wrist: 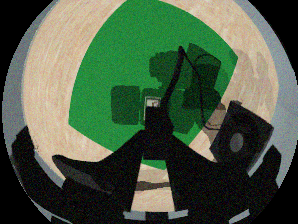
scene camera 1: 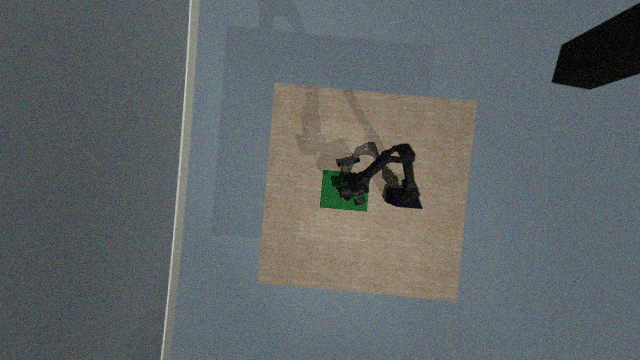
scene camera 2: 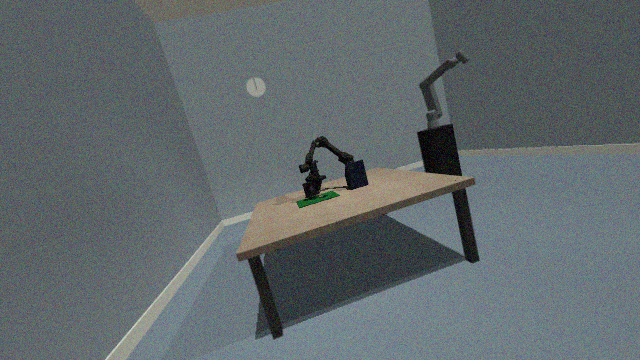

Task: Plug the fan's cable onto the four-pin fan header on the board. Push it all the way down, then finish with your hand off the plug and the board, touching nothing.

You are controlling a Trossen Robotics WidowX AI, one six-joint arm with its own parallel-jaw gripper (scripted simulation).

Labels:
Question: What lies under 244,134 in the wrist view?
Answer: A dark fan.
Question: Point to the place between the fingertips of the gripper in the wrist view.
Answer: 153,134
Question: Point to a green board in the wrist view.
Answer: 132,56

